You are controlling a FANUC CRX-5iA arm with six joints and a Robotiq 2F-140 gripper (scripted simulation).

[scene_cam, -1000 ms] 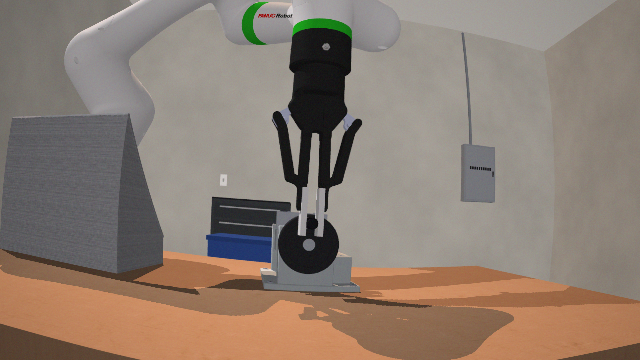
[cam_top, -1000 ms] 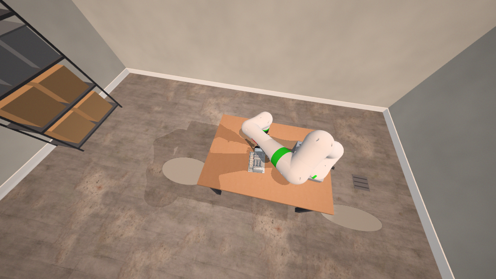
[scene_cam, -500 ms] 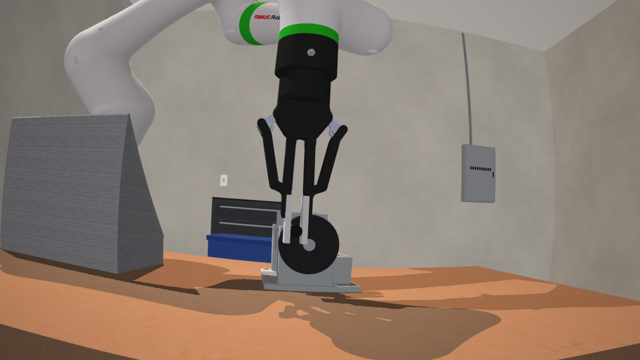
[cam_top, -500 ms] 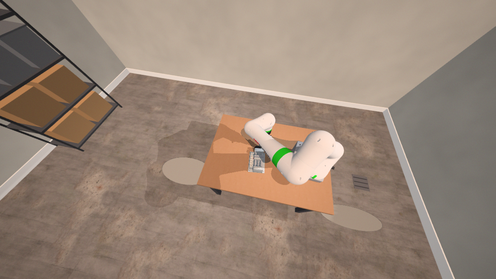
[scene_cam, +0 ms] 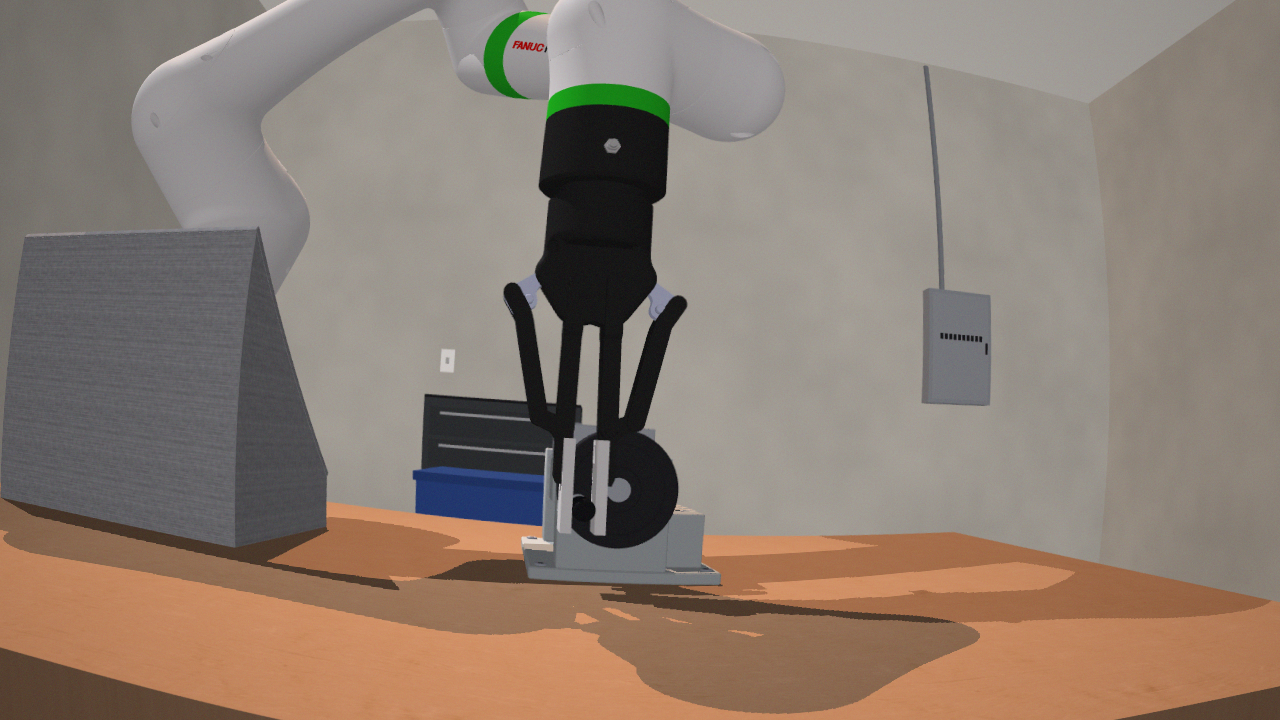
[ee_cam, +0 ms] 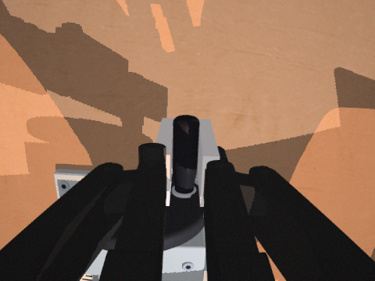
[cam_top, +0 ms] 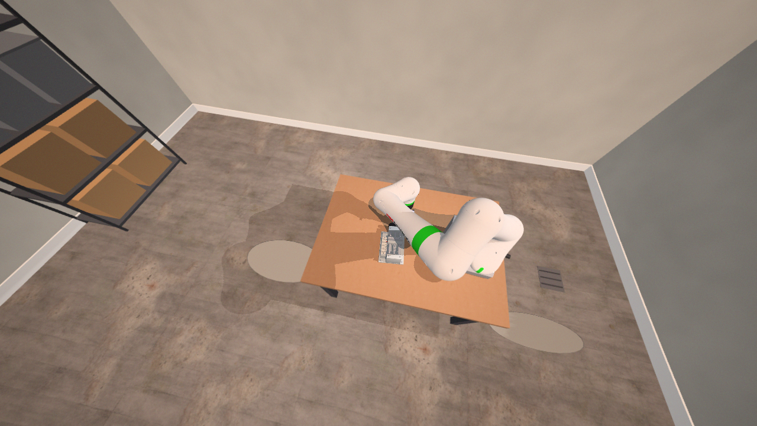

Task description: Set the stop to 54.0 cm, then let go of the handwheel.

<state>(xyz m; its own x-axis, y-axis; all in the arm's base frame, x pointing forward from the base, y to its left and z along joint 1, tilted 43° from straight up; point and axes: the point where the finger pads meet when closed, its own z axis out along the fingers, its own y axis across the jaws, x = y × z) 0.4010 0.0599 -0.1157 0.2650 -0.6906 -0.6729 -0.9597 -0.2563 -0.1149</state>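
Right now my hand is 14 cm to the right of the sliding stop block and 1 cm below it. From my hand the other things lie so: black handwheel (2 cm to the left, 1 cm below); black crank knob (2 cm below).
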